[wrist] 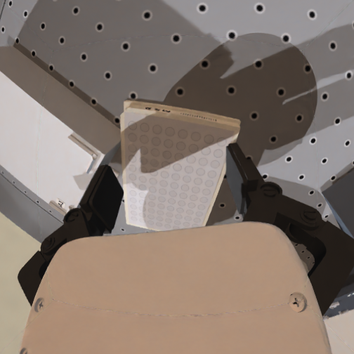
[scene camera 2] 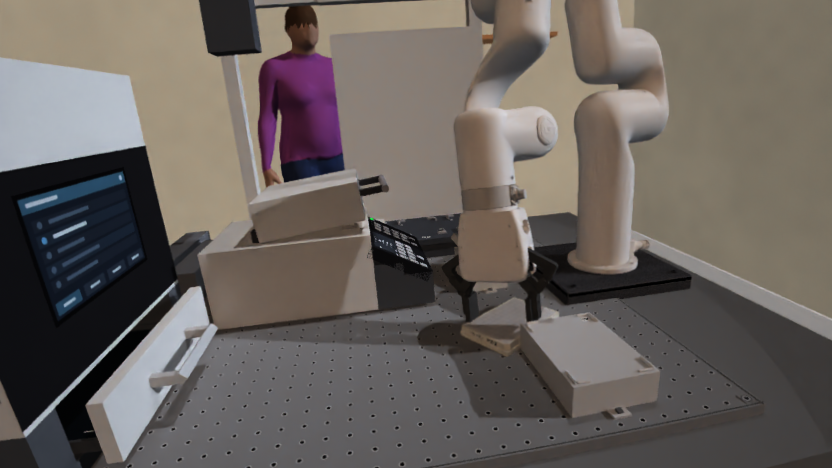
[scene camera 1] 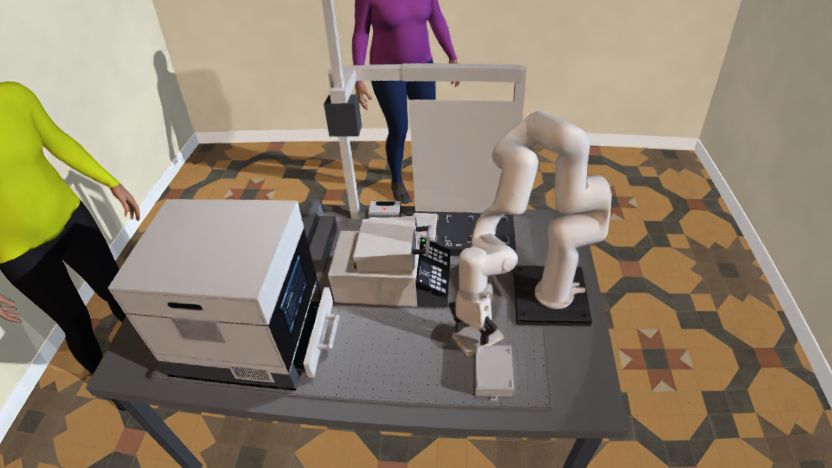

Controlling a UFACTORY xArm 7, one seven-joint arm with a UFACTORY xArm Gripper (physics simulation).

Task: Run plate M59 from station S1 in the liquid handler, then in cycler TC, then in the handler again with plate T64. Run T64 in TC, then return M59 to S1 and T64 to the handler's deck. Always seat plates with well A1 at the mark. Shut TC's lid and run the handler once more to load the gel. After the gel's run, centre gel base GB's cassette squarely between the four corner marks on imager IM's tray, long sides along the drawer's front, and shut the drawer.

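Frame: origin at the arm's base, x ahead, y left, z up, level; millimetres.
Seen in the pictures: gripper, fingertip midpoint: (scene camera 2: 501, 321) (scene camera 1: 471, 336); arm's base at its link origin: (scene camera 2: 601, 261) (scene camera 1: 554, 293).
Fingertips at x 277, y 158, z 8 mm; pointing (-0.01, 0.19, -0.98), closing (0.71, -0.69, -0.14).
Offsets run from my fingertips to a thing's top centre. "spot": to the spot under its first point. Level surfaces: height alone.
A pale 96-well plate @(dx -19, dy -11, dz -5 mm) (scene camera 1: 465, 342) (scene camera 2: 487, 338) (wrist: 170, 150) is on the perforated board close beside a white box-shaped station @(dx -53, dy +117, dz +20 mm) (scene camera 1: 494, 371) (scene camera 2: 587, 355) (wrist: 37, 135); its edge label looks like M59, and it appears tilted. My gripper (scene camera 1: 475, 334) (scene camera 2: 501, 317) (wrist: 168, 169) is open, with one finger at each long side of the plate and nothing gripped. The cycler @(spot: dx +283, dy -146, dz +75 mm) (scene camera 1: 375, 285) (scene camera 2: 290, 279) has its lid @(dx +220, dy -241, dz +198 mm) (scene camera 1: 386, 244) (scene camera 2: 308, 206) raised. The imager (scene camera 1: 203, 261) (scene camera 2: 69, 244) has its drawer @(spot: dx +442, dy +28, dz +38 mm) (scene camera 1: 318, 340) (scene camera 2: 148, 378) open. Plate T64 and gel base GB cannot be identified.
A dark deck @(dz +25 mm) (scene camera 1: 462, 220) with corner marks lies at the back below a pale upright panel @(spot: dx +5, dy -538, dz +288 mm) (scene camera 1: 459, 151) (scene camera 2: 401, 116). A post @(dx +392, dy -588, dz +545 mm) (scene camera 1: 347, 168) (scene camera 2: 238, 116) rises behind the cycler. A small device with a red light @(dx +281, dy -518, dz +34 mm) (scene camera 1: 384, 208) stands beside it. Two people stand around the table.
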